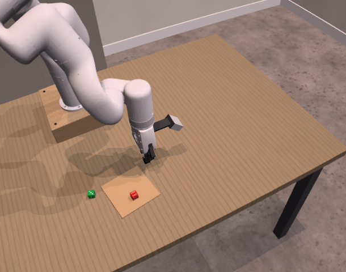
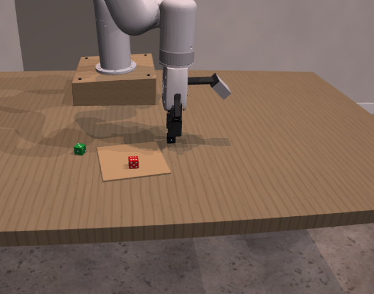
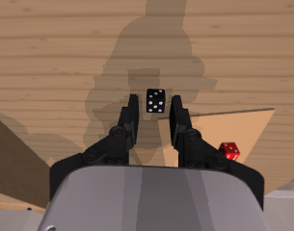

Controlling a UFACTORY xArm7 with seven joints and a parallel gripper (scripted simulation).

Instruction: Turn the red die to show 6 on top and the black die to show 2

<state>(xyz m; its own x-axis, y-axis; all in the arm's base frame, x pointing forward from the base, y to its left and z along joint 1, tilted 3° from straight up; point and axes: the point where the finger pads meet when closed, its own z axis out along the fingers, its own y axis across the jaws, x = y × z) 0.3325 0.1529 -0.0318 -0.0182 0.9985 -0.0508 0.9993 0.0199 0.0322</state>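
Right now my hand is 4 cm above the black die and 1 cm to the left of it. From my hand the other things lie so: red die (12 cm ahead, 9 cm to the right, 3 cm below); tan mat (10 cm to the right, 9 cm ahead, 4 cm below); green die (22 cm to the right, 5 cm ahead, 4 cm below).
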